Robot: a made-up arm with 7 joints.
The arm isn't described. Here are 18 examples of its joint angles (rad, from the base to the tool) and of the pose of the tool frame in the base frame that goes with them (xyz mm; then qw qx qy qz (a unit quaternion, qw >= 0)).
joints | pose
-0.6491 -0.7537 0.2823 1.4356 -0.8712 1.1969 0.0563 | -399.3 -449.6 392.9 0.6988 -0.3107 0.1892 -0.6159
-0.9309 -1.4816 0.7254 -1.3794 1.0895 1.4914 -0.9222 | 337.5 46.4 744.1 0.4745 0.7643 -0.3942 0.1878
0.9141 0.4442 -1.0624 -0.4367 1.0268 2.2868 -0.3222 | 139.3 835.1 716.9 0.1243 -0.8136 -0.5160 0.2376
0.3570 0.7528 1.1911 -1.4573 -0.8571 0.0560 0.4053 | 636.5 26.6 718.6 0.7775 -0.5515 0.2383 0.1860
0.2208 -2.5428 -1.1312 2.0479 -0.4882 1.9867 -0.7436 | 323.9 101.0 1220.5 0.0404 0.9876 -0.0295 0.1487
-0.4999 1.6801 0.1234 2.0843 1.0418 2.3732 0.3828 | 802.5 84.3 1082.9 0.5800 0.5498 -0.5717 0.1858
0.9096 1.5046 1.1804 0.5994 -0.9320 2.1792 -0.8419 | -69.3 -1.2 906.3 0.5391 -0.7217 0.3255 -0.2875
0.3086 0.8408 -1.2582 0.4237 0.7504 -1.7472 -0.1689 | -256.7 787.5 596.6 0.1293 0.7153 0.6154 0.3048
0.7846 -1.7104 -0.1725 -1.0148 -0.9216 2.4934 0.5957 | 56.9 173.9 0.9 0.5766 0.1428 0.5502 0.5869
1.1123 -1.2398 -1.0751 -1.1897 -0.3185 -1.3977 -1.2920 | 402.1 386.2 571.1 0.5393 -0.6040 -0.3093 0.4987
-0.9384 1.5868 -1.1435 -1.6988 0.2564 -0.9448 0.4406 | 442.9 -336.3 797.2 0.8688 0.1050 -0.4839 -0.0035
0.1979 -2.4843 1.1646 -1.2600 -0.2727 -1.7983 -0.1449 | 424.8 331.1 1065.7 0.3990 -0.8206 -0.3966 0.1008
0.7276 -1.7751 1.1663 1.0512 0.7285 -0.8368 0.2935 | 719.2 352.7 1012.9 0.6567 0.2253 -0.4067 0.5937
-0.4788 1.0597 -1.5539 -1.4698 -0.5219 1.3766 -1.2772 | -404.2 37.1 631.5 0.0517 0.2171 0.7708 0.5967
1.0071 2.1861 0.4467 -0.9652 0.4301 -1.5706 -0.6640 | -219.5 775.4 643.4 0.3203 0.6770 0.6479 -0.1389
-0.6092 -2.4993 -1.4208 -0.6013 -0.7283 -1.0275 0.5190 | -389.4 -284.3 282.6 0.1004 0.0718 0.8045 0.5810
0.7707 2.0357 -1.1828 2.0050 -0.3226 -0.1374 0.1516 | -430.2 516.0 1264.9 0.3316 -0.7869 -0.3061 -0.4209
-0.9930 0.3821 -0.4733 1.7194 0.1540 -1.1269 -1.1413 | 456.6 381.5 603.8 0.2873 -0.9233 -0.2356 0.0971
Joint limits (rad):
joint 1: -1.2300..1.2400
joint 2: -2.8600..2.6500
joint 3: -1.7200..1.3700
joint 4: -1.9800..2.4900
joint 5: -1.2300..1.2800
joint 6: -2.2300..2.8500
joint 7: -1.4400..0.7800
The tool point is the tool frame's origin. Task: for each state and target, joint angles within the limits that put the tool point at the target. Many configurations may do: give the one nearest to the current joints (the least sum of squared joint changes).
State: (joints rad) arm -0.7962 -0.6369 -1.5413 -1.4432 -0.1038 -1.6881 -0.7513
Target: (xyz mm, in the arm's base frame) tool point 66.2 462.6 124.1
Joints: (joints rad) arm -0.7689 -0.4253 -1.5011 -1.4238 -0.2279 -1.9094 -0.2510
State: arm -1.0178 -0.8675 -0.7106 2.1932 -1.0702 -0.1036 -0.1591
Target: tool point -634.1 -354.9 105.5
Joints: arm -1.1770 -1.3602 -0.6282 2.1952 -1.0334 0.1808 -0.1018
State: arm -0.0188 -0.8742 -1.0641 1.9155 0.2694 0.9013 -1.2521
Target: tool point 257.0 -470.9 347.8
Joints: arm 0.2828 -0.9833 -1.0986 1.7181 0.1364 1.0664 -1.4029
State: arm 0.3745 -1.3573 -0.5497 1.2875 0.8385 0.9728 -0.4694
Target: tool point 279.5 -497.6 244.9
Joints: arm 0.5182 -1.1858 -0.6448 1.4317 1.0051 0.6887 -0.9632
